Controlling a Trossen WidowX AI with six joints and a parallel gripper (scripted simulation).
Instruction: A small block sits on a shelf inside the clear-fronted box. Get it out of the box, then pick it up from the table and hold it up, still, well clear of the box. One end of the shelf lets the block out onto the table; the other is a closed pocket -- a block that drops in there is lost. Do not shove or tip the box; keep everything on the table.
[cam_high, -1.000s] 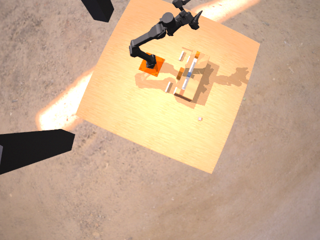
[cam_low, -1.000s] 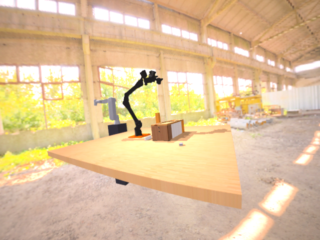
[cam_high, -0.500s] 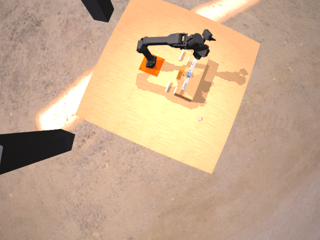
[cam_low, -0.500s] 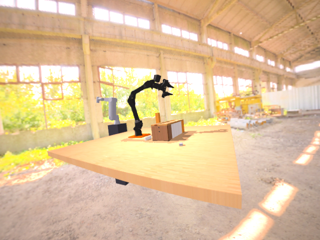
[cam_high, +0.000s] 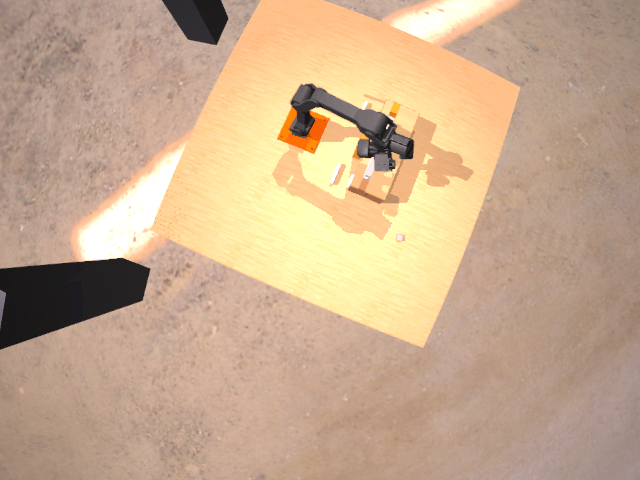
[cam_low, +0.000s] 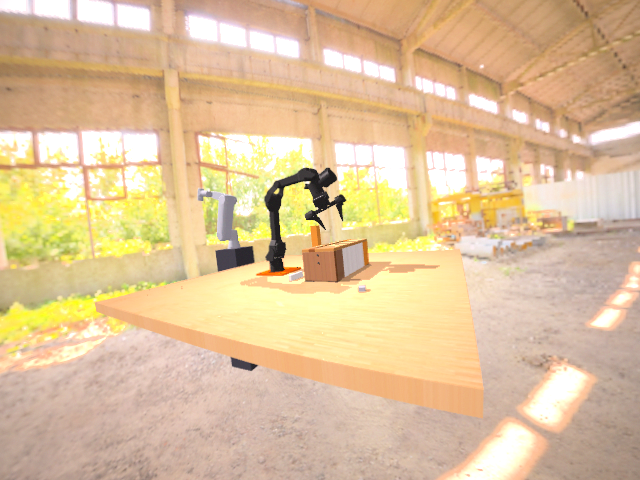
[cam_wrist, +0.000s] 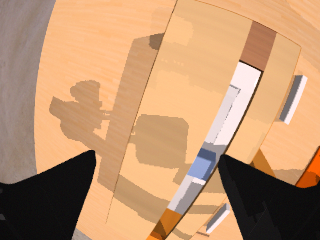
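The wooden box lies 50 mm behind my gripper tip, 60 mm to the left of it and 150 mm below it. The rest, counted from my gripper tip: orange bar 100 mm behind, 30 mm to the left, 100 mm below; blue-grey block 40 mm behind, 60 mm to the left, 130 mm below.
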